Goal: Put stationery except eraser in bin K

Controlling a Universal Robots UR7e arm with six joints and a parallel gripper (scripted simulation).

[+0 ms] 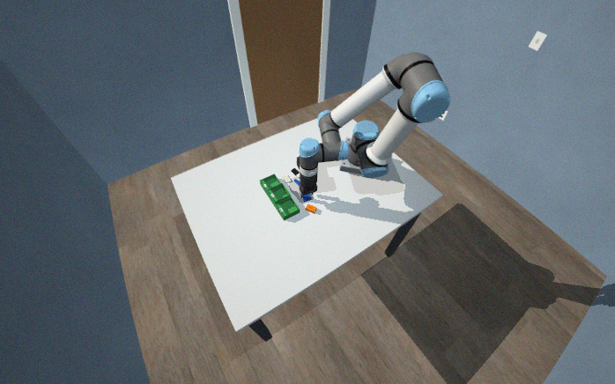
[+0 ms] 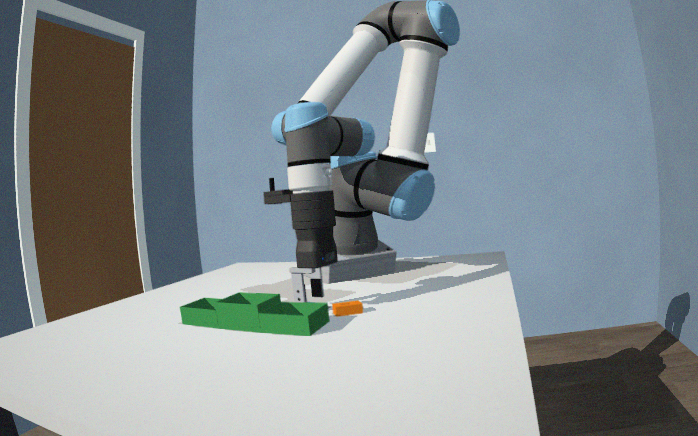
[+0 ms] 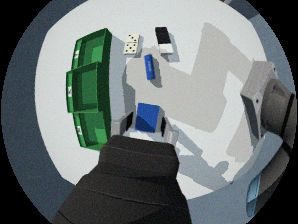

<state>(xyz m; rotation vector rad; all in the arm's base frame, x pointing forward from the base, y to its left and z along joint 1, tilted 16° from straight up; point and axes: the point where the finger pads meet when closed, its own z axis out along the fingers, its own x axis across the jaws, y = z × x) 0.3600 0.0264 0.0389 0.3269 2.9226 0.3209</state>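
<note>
Right now the blue block is 30 mm below my hand. From my hand the other things lie so: blue stick 10 mm behind, 90 mm to the right, 30 mm below; then orange block 20 mm ahead, 90 mm to the left, 30 mm below; then three joined green bins 110 mm ahead, 70 mm to the right, 10 mm below.
</note>
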